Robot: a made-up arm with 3 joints. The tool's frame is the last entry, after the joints.
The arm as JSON. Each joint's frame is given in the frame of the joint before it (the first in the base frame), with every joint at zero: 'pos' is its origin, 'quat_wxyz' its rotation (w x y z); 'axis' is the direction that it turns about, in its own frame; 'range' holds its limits. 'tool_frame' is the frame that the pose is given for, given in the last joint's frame.
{
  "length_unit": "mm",
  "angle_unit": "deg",
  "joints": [
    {
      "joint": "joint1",
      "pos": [
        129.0,
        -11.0,
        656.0
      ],
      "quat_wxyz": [
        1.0,
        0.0,
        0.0,
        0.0
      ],
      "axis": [
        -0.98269,
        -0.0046,
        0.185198
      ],
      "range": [
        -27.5,
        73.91
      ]
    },
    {
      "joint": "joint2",
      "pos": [
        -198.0,
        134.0,
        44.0
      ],
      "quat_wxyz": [
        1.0,
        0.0,
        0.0,
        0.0
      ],
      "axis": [
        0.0,
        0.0,
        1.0
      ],
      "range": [
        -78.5,
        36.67
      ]
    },
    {
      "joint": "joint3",
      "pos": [
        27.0,
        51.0,
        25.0
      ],
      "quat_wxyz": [
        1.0,
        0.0,
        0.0,
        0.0
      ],
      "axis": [
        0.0,
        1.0,
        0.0
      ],
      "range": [
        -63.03,
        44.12
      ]
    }
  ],
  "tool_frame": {
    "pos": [
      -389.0,
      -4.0,
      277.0
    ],
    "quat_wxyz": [
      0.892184,
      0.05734,
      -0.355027,
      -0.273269
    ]
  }
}
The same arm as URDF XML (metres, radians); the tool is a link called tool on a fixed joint. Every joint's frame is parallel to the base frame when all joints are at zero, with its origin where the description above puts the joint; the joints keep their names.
<robot name="arm">
  <joint name="joint1" type="revolute">
    <parent link="base_link"/>
    <child link="link1"/>
    <origin xyz="0.129 -0.011 0.656"/>
    <axis xyz="-0.98269 -0.0046 0.185198"/>
    <limit lower="-0.48" upper="1.29"/>
  </joint>
  <joint name="joint2" type="revolute">
    <parent link="link1"/>
    <child link="link2"/>
    <origin xyz="-0.198 0.134 0.044"/>
    <axis xyz="0 0 1"/>
    <limit lower="-1.3701" upper="0.64"/>
  </joint>
  <joint name="joint3" type="revolute">
    <parent link="link2"/>
    <child link="link3"/>
    <origin xyz="0.027 0.051 0.025"/>
    <axis xyz="0 1 0"/>
    <limit lower="-1.1001" upper="0.77"/>
  </joint>
  <joint name="tool_fixed" type="fixed">
    <parent link="link3"/>
    <child link="tool"/>
    <origin xyz="-0.389 -0.004 0.277" rpy="0.3803 -0.6462 -0.7232"/>
  </joint>
  <link name="base_link"/>
  <link name="link1"/>
  <link name="link2"/>
  <link name="link3"/>
  <link name="tool"/>
</robot>

